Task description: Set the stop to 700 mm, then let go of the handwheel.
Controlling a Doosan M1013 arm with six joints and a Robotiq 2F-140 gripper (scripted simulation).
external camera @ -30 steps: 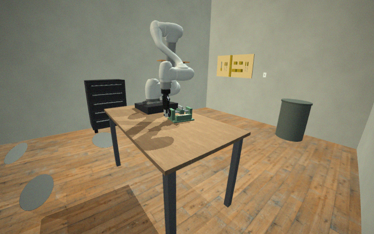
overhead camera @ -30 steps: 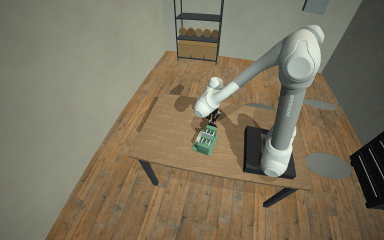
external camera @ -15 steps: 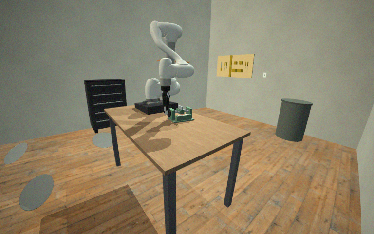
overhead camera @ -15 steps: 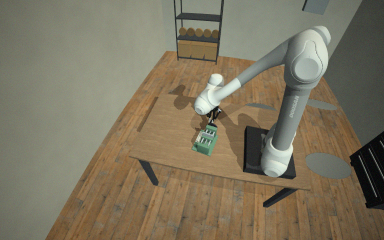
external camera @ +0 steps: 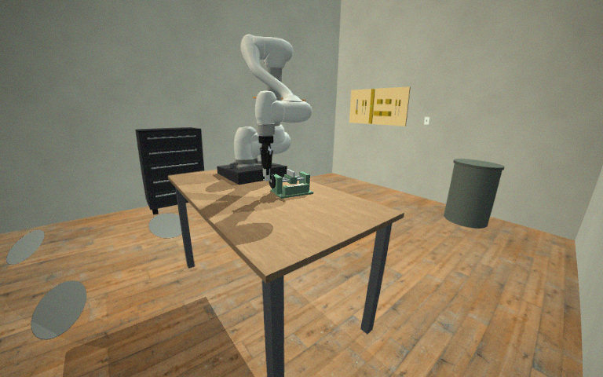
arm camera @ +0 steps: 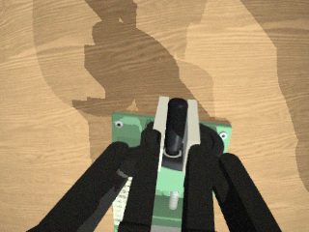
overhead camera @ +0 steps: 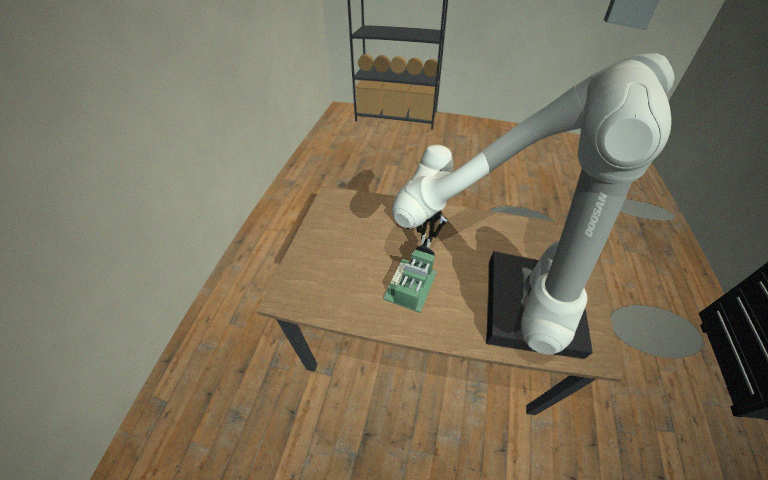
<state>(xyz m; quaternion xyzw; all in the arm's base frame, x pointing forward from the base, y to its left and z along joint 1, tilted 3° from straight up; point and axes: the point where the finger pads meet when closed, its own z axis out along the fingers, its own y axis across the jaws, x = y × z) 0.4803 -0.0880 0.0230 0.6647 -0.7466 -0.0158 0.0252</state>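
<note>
The green stop fixture lies 20 mm ahead of my hand, 140 mm to the left of it and 30 mm below it. From my hand the other things lie so: black crank handle (20 mm below).
</note>
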